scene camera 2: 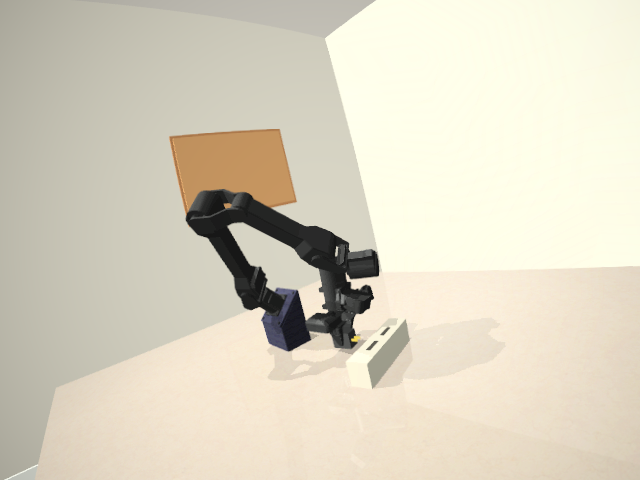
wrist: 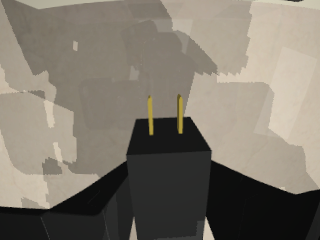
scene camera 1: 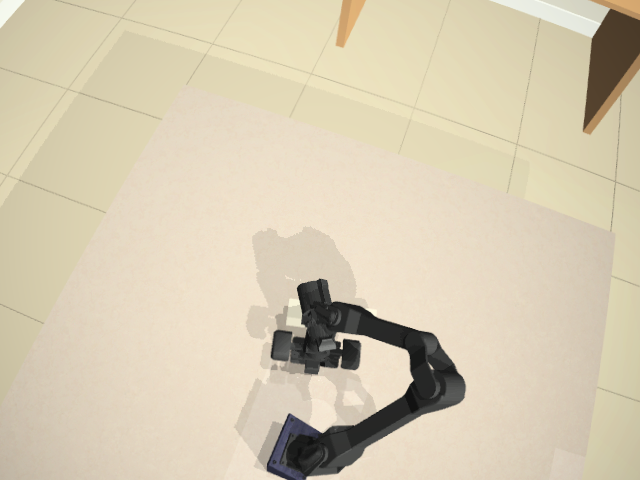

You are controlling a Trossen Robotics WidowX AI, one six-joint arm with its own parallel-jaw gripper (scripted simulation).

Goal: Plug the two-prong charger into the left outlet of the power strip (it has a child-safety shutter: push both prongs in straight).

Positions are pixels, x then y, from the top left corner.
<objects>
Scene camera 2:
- gripper: 345,342
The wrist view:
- gripper: 165,164
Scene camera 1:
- gripper: 312,362
</objects>
